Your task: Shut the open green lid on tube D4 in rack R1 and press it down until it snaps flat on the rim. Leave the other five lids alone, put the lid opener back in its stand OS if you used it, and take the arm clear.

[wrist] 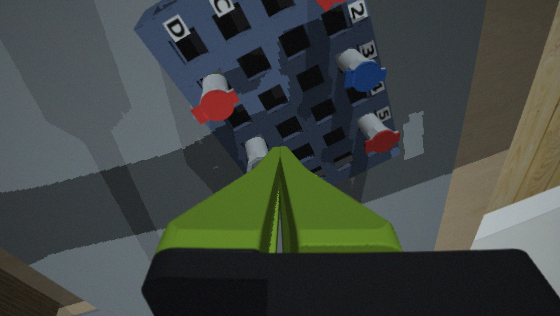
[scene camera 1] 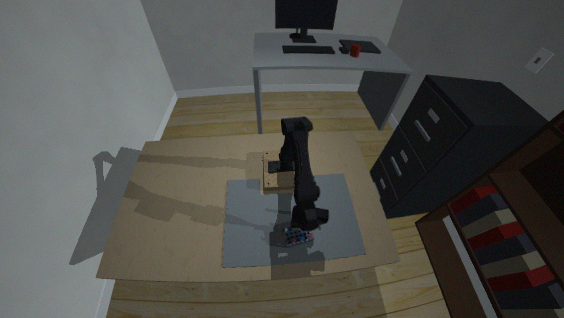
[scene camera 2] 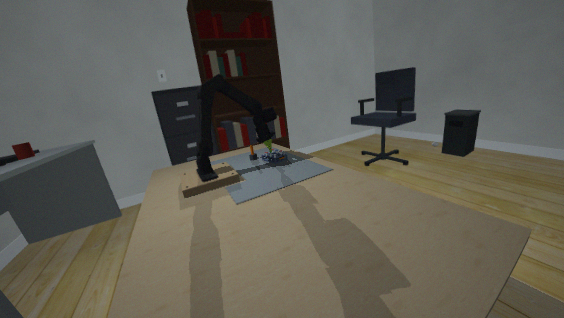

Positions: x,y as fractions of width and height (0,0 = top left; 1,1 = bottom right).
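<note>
The wrist view shows the gripper (wrist: 0.50,0.50) and a grey mat (wrist: 0.19,0.48). In scene camera 1 there is the grey mat (scene camera 1: 0.45,0.72), and scene camera 2 shows the grey mat (scene camera 2: 0.47,0.56) too.
</note>
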